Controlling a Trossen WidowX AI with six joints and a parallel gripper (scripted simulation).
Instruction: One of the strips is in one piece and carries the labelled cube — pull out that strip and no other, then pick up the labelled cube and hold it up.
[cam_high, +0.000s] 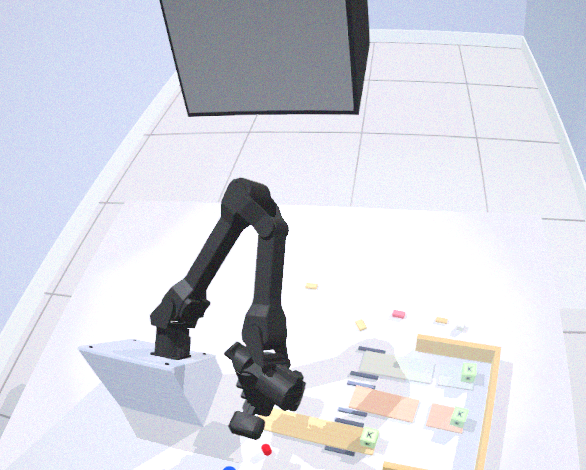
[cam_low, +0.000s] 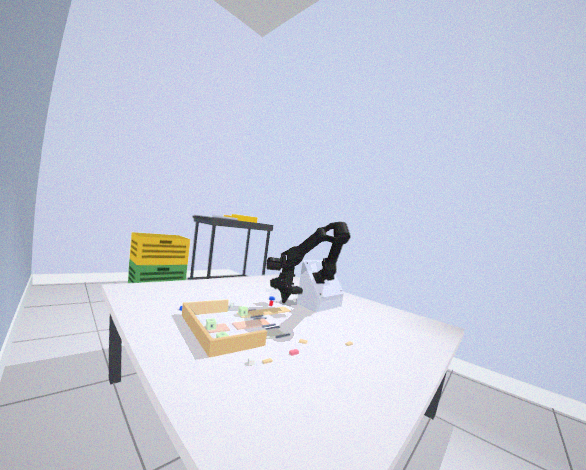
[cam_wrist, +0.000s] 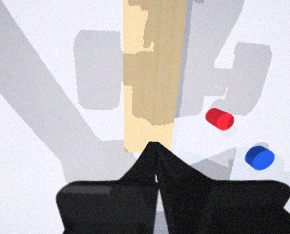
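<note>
My gripper tip is 10 cm short of the pale wooden strip and 3 cm above it. Round my gripper tip: red peg: 7 cm to the right, 2 cm below, 2 cm ahead.
</note>
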